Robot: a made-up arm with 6 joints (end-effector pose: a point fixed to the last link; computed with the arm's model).
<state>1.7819 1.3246 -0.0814 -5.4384 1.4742 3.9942</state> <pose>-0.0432 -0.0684 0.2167 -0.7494 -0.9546 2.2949</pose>
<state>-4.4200 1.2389 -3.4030 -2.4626 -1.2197 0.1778</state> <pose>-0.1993 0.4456 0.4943 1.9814 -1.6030 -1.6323</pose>
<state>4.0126 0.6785 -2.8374 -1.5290 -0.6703 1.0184</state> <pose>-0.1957 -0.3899 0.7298 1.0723 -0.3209 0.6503</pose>
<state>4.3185 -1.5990 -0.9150 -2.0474 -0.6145 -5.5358</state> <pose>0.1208 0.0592 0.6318 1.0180 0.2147 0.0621</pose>
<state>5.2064 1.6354 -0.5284 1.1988 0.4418 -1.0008</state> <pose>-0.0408 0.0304 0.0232 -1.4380 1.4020 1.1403</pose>
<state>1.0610 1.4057 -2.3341 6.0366 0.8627 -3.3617</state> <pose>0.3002 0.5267 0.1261 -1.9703 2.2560 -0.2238</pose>
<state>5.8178 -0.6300 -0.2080 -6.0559 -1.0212 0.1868</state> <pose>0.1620 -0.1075 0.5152 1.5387 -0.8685 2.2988</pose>
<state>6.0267 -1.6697 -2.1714 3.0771 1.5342 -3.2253</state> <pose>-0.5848 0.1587 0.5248 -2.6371 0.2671 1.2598</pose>
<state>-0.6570 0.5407 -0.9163 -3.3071 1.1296 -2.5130</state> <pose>0.3379 -0.2509 0.2224 -1.9482 1.1613 -2.1134</pose>
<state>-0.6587 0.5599 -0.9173 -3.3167 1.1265 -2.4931</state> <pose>0.3361 -0.2499 0.2143 -1.9500 1.1786 -2.0766</pose>
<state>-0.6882 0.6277 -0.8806 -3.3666 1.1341 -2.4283</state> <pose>0.3142 -0.2447 0.1790 -1.9712 1.2596 -1.9256</pose>
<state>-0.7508 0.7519 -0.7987 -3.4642 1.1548 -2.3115</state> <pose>0.2648 -0.2257 0.1202 -1.9727 1.4209 -1.6320</pose>
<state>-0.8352 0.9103 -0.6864 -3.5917 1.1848 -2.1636</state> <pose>0.1964 -0.1833 0.0642 -1.8880 1.6305 -1.2432</pose>
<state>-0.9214 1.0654 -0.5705 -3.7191 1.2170 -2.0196</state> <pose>0.1324 -0.1250 0.0346 -1.7098 1.8195 -0.8597</pose>
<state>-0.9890 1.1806 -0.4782 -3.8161 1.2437 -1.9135</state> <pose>0.0912 -0.0737 0.0307 -1.5176 1.9384 -0.5779</pose>
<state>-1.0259 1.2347 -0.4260 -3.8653 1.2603 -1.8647</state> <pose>0.0736 -0.0466 0.0358 -1.4042 1.9866 -0.4441</pose>
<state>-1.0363 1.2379 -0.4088 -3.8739 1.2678 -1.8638</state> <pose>0.0707 -0.0417 0.0391 -1.3844 1.9922 -0.4292</pose>
